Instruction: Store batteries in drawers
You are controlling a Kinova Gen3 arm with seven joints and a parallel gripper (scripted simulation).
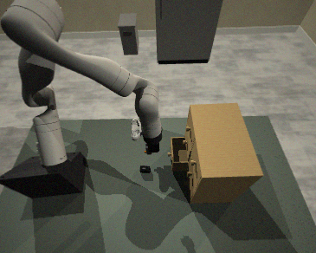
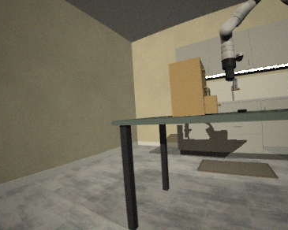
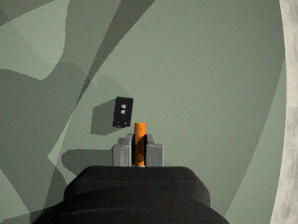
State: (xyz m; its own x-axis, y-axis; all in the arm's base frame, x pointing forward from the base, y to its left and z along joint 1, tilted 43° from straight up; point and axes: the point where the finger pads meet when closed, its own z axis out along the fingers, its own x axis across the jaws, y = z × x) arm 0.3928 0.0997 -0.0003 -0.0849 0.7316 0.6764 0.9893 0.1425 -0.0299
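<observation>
Now: the thin orange battery 10 mm below my hand. Round my hand: green battery (260 mm ahead, 20 mm to the left, 20 mm below); then small black block (20 mm behind, 30 mm to the right, 140 mm below).
</observation>
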